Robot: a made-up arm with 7 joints. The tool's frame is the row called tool.
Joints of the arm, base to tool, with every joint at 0 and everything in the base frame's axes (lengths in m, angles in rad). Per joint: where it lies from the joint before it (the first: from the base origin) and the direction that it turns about. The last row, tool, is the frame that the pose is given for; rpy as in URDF.
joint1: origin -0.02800 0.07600 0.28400 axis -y
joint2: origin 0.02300 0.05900 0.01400 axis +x
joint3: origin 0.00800 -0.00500 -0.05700 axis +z
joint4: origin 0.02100 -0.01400 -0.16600 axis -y
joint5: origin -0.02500 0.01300 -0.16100 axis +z
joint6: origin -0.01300 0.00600 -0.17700 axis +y
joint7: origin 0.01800 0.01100 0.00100 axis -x
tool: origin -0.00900 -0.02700 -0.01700 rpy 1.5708 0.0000 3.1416
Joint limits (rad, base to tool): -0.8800..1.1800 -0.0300..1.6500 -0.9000..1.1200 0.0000..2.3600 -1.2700..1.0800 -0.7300..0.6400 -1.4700..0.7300
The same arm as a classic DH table. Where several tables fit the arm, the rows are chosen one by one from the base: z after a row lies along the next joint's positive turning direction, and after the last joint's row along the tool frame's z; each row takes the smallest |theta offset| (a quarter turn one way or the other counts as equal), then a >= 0, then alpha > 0; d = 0 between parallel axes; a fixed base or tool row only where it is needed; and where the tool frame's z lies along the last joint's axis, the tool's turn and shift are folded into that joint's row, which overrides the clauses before.
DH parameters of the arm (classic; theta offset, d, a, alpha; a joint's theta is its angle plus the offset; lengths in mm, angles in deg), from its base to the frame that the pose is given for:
base (fixed): 0 284 -28 90
joint1: 90 -135 14 90
joint2: 90 31 5 90
joint3: 90 -223 21 90
joint4: 0 1 -25 -90
joint5: 0 -338 -13 -90
joint6: -90 17 1 90
joint7: 0 -9 -17 -90
tool (fixed): -90 -27 0 0
Joint limits (deg, base to tool): -50.42..67.61 -1.72..94.54 -51.57..64.17 0..135.22 -72.77..61.88 -41.83..36.67 -84.22..41.83

